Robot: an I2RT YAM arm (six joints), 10 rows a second.
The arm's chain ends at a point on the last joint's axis. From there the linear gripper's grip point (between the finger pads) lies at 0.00 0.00 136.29 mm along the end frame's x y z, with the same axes.
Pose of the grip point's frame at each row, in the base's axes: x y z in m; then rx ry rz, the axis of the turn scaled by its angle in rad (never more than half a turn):
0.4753 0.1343 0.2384 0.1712 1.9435 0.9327
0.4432 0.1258 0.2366 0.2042 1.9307 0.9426
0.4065 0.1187 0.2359 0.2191 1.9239 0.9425
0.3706 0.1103 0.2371 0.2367 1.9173 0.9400
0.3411 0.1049 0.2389 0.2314 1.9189 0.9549
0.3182 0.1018 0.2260 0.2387 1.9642 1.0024
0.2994 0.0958 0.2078 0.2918 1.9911 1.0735
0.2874 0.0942 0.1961 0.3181 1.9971 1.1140
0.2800 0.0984 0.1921 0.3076 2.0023 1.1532
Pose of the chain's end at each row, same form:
0.3664 0.0610 0.2749 0.1712 1.9435 0.9327
0.3330 0.0538 0.2717 0.2042 1.9307 0.9426
0.2954 0.0477 0.2704 0.2191 1.9239 0.9425
0.2585 0.0406 0.2712 0.2367 1.9173 0.9400
0.2299 0.0337 0.2727 0.2314 1.9189 0.9549
0.2113 0.0261 0.2636 0.2387 1.9642 1.0024
0.1956 0.0165 0.2468 0.2918 1.9911 1.0735
0.1850 0.0129 0.2347 0.3181 1.9971 1.1140
0.1801 0.0136 0.2297 0.3076 2.0023 1.1532

